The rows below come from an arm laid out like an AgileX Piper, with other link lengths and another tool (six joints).
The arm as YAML. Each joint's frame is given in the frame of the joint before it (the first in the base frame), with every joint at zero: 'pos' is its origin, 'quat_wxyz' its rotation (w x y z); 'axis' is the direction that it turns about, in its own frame. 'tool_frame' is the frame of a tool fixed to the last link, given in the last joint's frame.
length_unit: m
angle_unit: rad
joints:
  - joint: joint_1
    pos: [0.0, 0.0, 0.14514]
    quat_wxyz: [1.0, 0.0, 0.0, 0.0]
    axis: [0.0, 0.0, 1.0]
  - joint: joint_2
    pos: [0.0, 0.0, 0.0]
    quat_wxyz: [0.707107, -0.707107, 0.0, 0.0]
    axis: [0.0, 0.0, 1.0]
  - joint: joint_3
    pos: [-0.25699, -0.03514, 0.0]
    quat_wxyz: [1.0, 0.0, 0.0, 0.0]
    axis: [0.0, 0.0, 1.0]
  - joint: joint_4
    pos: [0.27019, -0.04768, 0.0]
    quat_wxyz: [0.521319, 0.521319, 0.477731, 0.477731]
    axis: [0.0, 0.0, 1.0]
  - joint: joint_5
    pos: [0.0, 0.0, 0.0]
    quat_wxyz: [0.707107, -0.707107, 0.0, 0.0]
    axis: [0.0, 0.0, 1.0]
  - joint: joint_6
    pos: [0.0, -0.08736, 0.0]
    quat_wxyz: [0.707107, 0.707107, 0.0, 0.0]
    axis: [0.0, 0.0, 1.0]
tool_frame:
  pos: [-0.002, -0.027, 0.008]
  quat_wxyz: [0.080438, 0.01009, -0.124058, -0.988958]
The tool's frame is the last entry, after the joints.
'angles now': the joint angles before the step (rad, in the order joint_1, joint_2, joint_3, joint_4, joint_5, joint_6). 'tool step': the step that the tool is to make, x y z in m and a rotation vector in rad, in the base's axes. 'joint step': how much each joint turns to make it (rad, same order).
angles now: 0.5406 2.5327 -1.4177 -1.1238 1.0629 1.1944
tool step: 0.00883 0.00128 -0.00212 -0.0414 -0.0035 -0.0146
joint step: -0.0058 0.0423 -0.0670 -0.0002 0.0514 -0.0260
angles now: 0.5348 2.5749 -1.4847 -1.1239 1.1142 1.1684
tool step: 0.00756 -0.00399 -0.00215 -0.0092 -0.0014 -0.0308
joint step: -0.0183 0.0278 -0.0490 0.0134 0.0235 -0.0176
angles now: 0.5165 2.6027 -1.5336 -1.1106 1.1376 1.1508
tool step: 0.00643 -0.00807 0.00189 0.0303 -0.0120 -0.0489
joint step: -0.0283 0.0007 -0.0258 0.0299 -0.0049 -0.0027
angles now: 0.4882 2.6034 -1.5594 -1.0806 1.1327 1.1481
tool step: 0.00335 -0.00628 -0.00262 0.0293 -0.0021 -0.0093
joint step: -0.0197 0.0013 -0.0024 0.0060 -0.0300 0.0000
